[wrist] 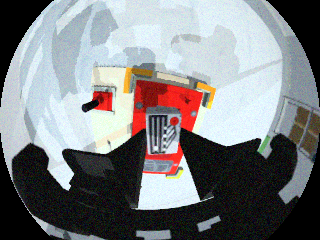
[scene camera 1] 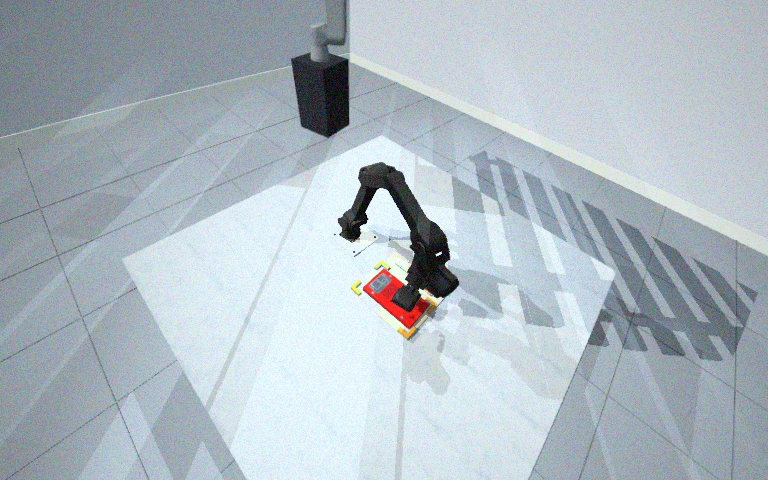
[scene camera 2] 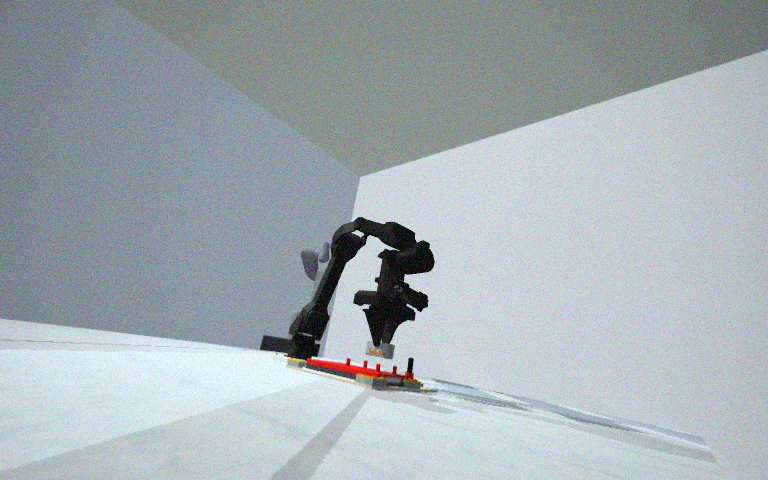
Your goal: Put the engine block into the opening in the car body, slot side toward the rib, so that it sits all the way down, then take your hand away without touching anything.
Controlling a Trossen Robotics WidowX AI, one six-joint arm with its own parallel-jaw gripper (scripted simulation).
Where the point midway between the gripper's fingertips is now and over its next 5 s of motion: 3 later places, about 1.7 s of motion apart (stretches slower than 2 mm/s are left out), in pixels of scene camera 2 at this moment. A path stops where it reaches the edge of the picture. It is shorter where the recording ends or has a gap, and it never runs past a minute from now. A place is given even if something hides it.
My gripper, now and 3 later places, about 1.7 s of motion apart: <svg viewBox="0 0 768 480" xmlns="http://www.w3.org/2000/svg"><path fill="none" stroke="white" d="M380 347L374 350L373 354L372 358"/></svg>
